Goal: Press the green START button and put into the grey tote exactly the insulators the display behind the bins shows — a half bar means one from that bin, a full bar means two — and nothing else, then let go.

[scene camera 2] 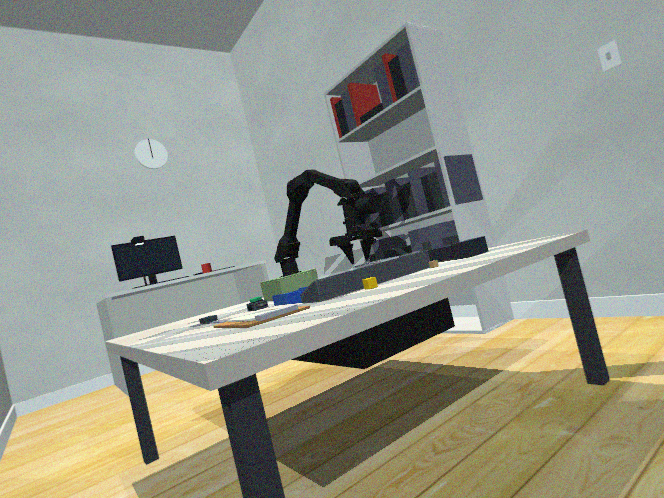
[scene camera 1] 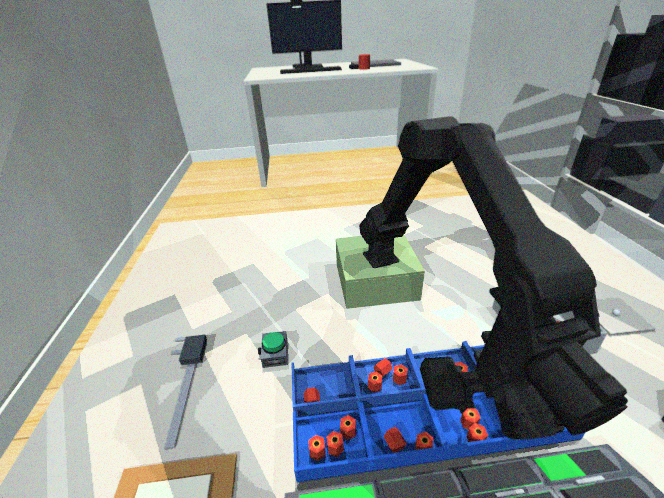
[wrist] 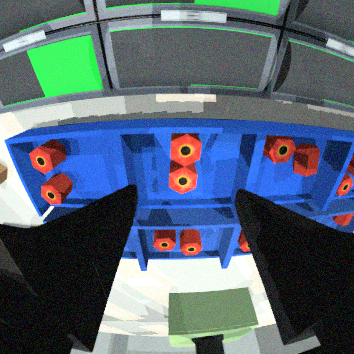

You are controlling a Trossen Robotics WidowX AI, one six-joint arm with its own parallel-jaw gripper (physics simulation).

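Pixels of known places: gripper, fingertip midpoint: (scene camera 2: 360, 262) (scene camera 1: 481, 408) (wrist: 187, 194); arm's base, link origin: (scene camera 2: 291, 274) (scene camera 1: 380, 257) (wrist: 207, 338).
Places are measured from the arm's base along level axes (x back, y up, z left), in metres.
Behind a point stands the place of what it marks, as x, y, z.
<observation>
My gripper (scene camera 2: 359, 261) @[-0.384, -0.013, -0.019] (wrist: 187, 194) @[-0.384, -0.013, -0.019] is open and empty above the blue bins (scene camera 1: 332, 467) @[-0.369, -0.056, -0.242] (scene camera 2: 289, 296) @[-0.292, -0.060, -0.280] (wrist: 100, 128). In the wrist view, two red insulators, one (wrist: 185, 149) @[-0.395, -0.054, -0.023] nearer the display and one (wrist: 183, 180) @[-0.368, -0.054, -0.016] below it, lie close together in the middle bin, seen between the fingers. More red insulators lie in the neighbouring bins. The display (scene camera 2: 375, 274) (wrist: 190, 57) stands beside the bins; a green bar (scene camera 1: 560, 466) @[-0.476, -0.037, 0.038] (wrist: 65, 65) @[-0.471, -0.037, 0.036] fills part of one panel, others look dark. The green START button (scene camera 1: 273, 343) @[-0.128, -0.044, -0.280] (scene camera 2: 255, 300) @[-0.132, -0.053, -0.292] stands beside the bins. I cannot identify the grey tote for certain.
A green box (scene camera 1: 383, 289) @[-0.064, -0.039, -0.022] (scene camera 2: 289, 282) @[-0.055, -0.027, -0.065] (wrist: 212, 312) @[-0.064, -0.037, -0.019] stands under the arm's base. A caliper-like tool (scene camera 1: 185, 396) @[-0.160, -0.080, -0.448] and a brown-edged board (scene camera 1: 179, 464) @[-0.280, -0.078, -0.453] lie left of the bins. A yellow block (scene camera 2: 370, 283) @[-0.566, -0.070, -0.221], a tan block (scene camera 2: 433, 263) @[-0.596, -0.071, 0.082] and a dark low box (scene camera 2: 461, 248) @[-0.633, -0.049, 0.228] are near the display.
</observation>
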